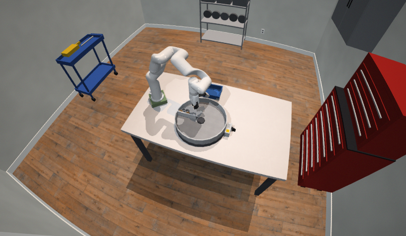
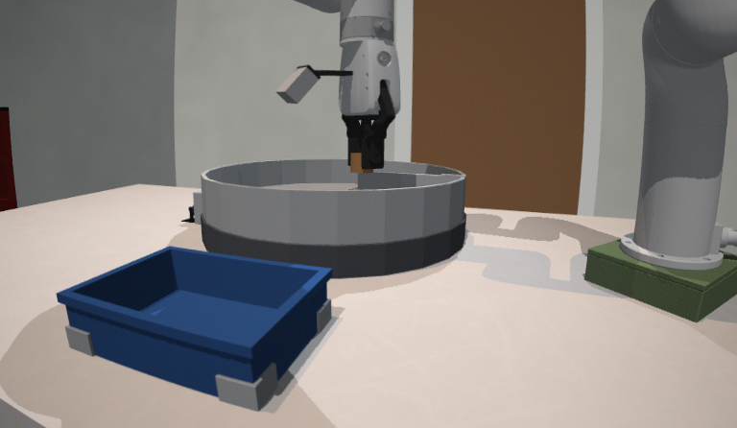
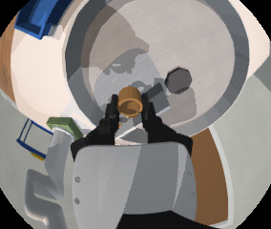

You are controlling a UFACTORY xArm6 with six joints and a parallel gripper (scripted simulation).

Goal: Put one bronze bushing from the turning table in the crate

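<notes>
The blue crate is 30 cm to the left of my hand, 11 cm below it and 2 cm ahead of it. Also, from my hand: turning table disc (8 cm below, 8 cm ahead, 7 cm to the right).
</notes>
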